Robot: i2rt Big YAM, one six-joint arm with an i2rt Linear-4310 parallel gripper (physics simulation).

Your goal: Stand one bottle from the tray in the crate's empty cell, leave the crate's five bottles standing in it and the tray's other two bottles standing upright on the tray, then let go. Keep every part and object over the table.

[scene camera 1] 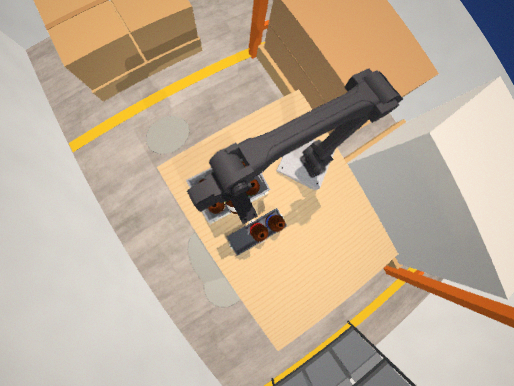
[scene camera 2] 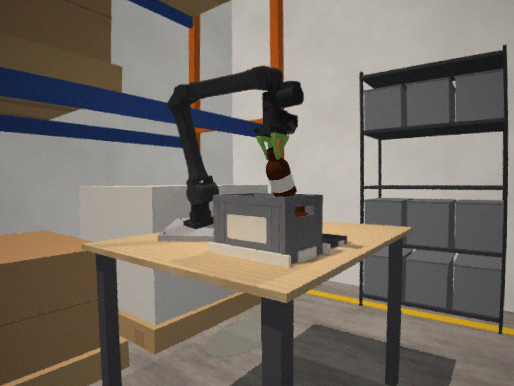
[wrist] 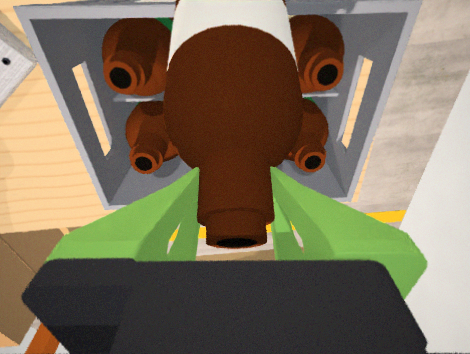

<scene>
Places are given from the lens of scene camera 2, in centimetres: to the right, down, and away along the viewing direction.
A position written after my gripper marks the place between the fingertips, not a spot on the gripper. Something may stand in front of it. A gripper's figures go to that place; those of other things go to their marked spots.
my gripper (scene camera 2: 272,160): 5, -10, 99
white-labelled bottle (scene camera 2: 278,172): 6, -6, 98
</scene>
